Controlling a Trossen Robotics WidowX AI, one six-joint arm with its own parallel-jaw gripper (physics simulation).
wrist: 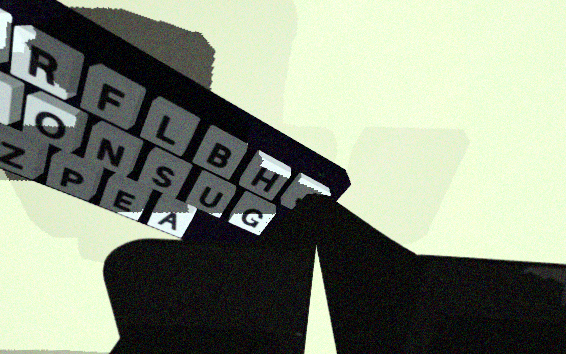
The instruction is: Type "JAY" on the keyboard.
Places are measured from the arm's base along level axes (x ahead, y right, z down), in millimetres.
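Where they show: gripper, fingertip midpoint: (315,204).
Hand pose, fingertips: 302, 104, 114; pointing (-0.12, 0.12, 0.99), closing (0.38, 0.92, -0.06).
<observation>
Each offset is from my fingertips to the top centre of the thing, as dx, dy, dz. "pt": to the spot under its first point. Level surfaces: height alone.
A black keyboard {pt +18, -24, +12} (280,134) runs slanted from the upper left to the centre of the wrist view, with grey and white lettered keys. The A key {-32, -53, +0} (170,220) is in the lower row, partly lit. The key at the right end of the top row {pt +8, -5, +1} (312,185) is mostly hidden behind the fingertips, so its letter hardly shows. The Y key does not show in this view. My gripper (315,204) is shut with nothing between its fingers; its tips are over that end key, and contact cannot be told.
The H key {+3, -24, +0} (266,178) and the G key {-17, -22, +0} (251,218) lie just left of the fingertips. The keyboard rests on a pale surface {dz +17} (500,75) with soft shadows on it. The keyboard's left part runs out of view.
</observation>
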